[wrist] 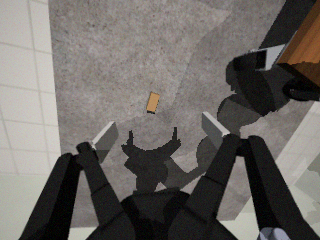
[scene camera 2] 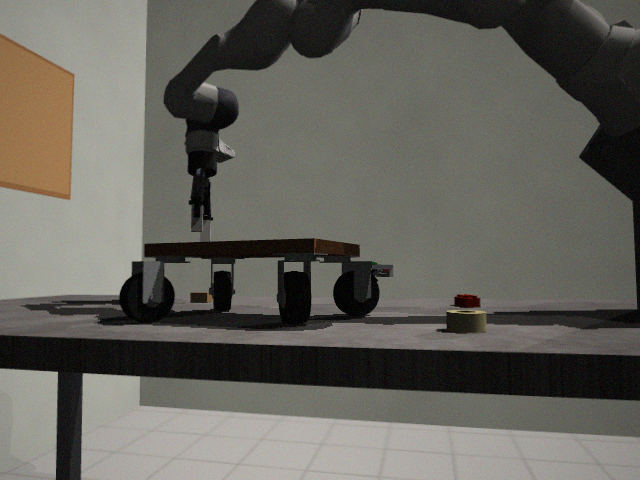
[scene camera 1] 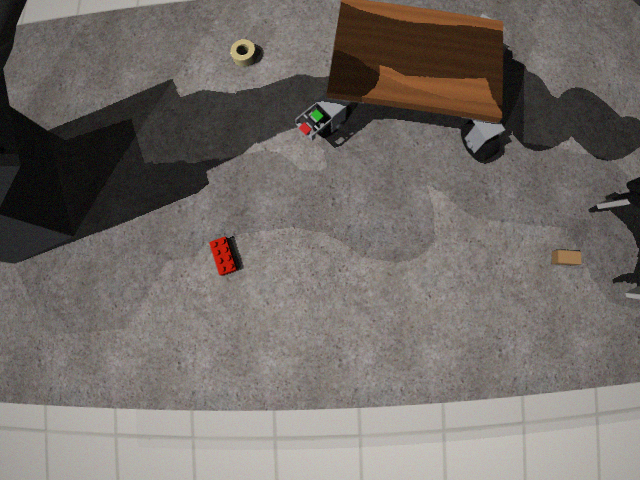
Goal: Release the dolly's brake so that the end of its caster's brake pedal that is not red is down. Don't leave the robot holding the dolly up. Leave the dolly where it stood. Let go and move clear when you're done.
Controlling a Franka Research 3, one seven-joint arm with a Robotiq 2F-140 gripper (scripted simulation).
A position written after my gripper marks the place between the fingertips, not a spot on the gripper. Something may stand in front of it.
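Scene camera 2 shows my gripper [scene camera 2: 201, 237]; the wrist view also shows the gripper [wrist: 158, 124].
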